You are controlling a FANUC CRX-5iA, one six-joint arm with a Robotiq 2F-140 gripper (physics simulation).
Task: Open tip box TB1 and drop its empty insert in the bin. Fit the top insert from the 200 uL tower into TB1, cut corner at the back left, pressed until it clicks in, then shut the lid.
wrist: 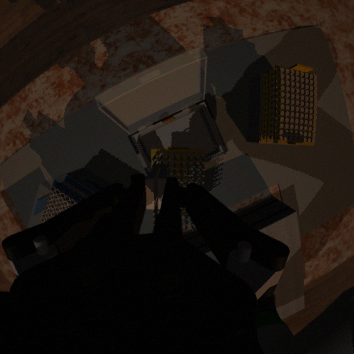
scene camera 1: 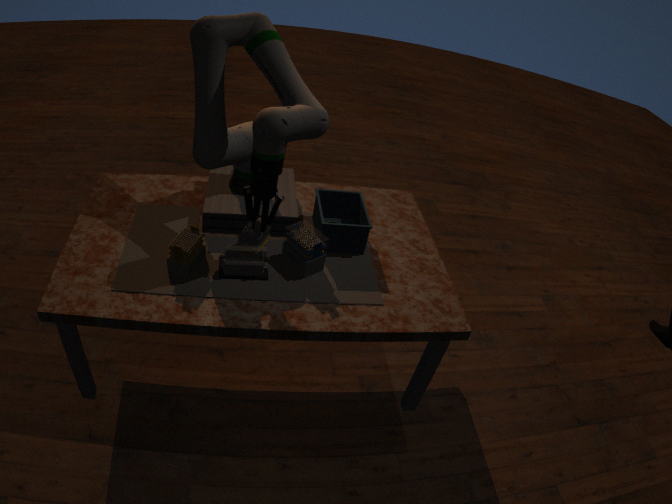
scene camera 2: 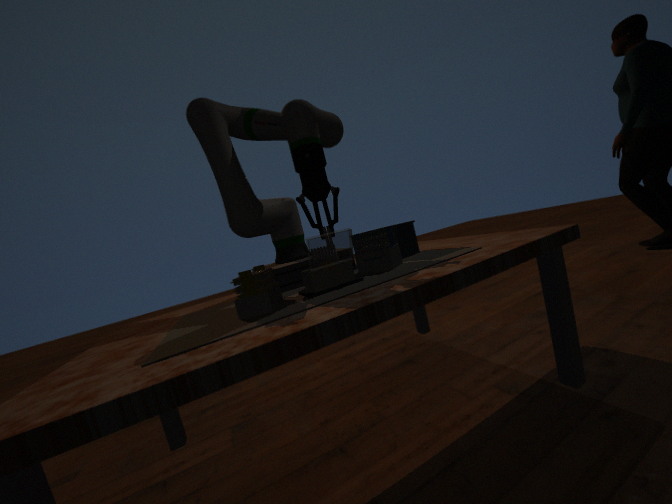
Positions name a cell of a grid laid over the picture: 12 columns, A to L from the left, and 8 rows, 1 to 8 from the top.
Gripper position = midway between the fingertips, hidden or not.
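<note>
Blue tower (scene camera 2: G4), resting on a grey mat. Clear lid (wrist: F2). My gripper (scene camera 2: F4). Wrist view too: gripper (wrist: F4). Also gripper (scene camera 1: E4).
</note>
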